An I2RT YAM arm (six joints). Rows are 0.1 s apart.
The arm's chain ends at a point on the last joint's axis. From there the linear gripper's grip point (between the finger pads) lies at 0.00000 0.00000 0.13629 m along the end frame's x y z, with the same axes.
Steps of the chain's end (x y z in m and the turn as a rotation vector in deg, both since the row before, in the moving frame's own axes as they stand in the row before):
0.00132, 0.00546, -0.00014, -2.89, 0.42, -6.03
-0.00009, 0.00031, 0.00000, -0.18, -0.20, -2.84
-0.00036, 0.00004, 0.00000, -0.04, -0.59, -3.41
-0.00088, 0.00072, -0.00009, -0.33, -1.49, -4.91
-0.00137, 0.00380, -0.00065, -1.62, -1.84, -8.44
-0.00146, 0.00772, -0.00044, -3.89, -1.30, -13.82
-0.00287, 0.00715, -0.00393, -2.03, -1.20, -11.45
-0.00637, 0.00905, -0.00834, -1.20, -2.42, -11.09
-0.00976, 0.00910, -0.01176, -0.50, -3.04, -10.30
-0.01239, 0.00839, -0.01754, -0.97, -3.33, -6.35
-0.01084, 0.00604, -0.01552, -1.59, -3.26, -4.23
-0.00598, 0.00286, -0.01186, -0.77, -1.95, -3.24
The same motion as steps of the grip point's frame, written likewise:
0.00268, 0.01227, -0.00032, -2.89, 0.42, -6.03
-0.00055, 0.00075, 0.00000, -0.18, -0.20, -2.84
-0.00176, 0.00018, -0.00001, -0.04, -0.59, -3.41
-0.00439, 0.00166, -0.00014, -0.33, -1.49, -4.91
-0.00545, 0.00796, -0.00077, -1.62, -1.84, -8.44
-0.00341, 0.01725, -0.00079, -3.89, -1.30, -13.82
-0.00522, 0.01223, -0.00405, -2.03, -1.20, -11.45
-0.01181, 0.01244, -0.00849, -1.20, -2.42, -11.09
-0.01684, 0.01093, -0.01196, -0.50, -3.04, -10.30
-0.02016, 0.01113, -0.01779, -0.97, -3.33, -6.35
-0.01844, 0.01010, -0.01579, -1.59, -3.26, -4.23
-0.01056, 0.00482, -0.01195, -0.77, -1.95, -3.24

